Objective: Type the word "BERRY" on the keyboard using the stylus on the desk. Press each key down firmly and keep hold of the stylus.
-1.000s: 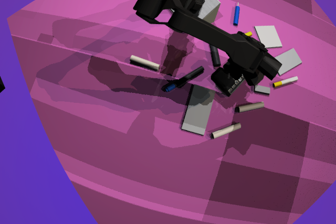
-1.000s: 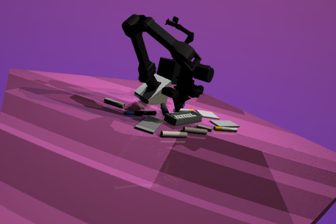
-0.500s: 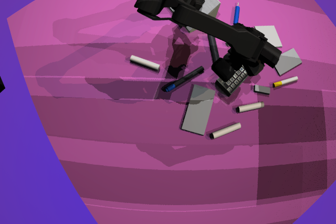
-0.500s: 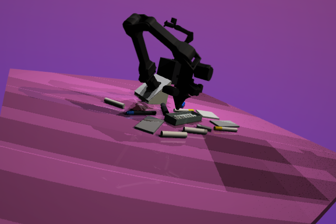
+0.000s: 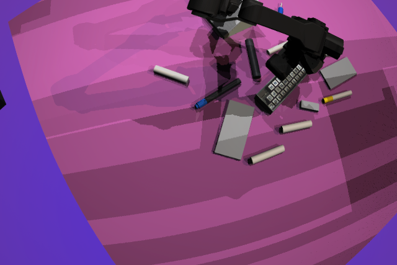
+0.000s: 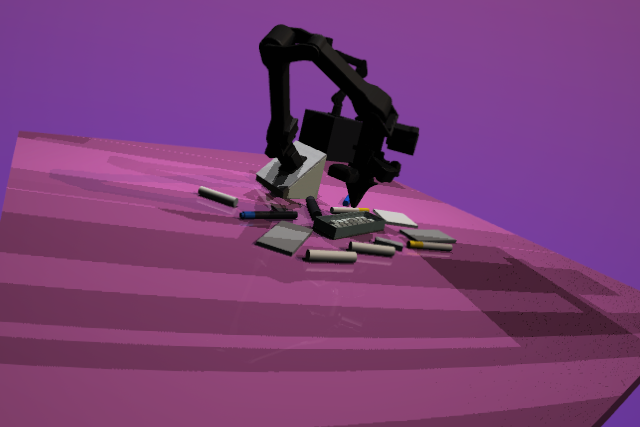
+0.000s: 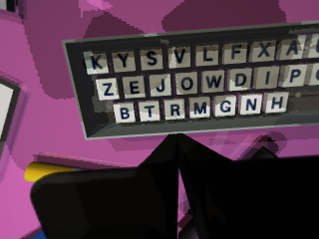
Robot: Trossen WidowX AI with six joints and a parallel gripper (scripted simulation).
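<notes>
My gripper tip is 16 cm to the right of the blue stylus, 16 cm past it and 3 cm above it. From my gripper tip the other things lie so: white pad (18 cm to the left, 4 cm below); then small grey block (13 cm ahead, 4 cm below, 1 cm to the right); then blue-tipped black marker (23 cm to the right, 6 cm behind, 3 cm below).
</notes>
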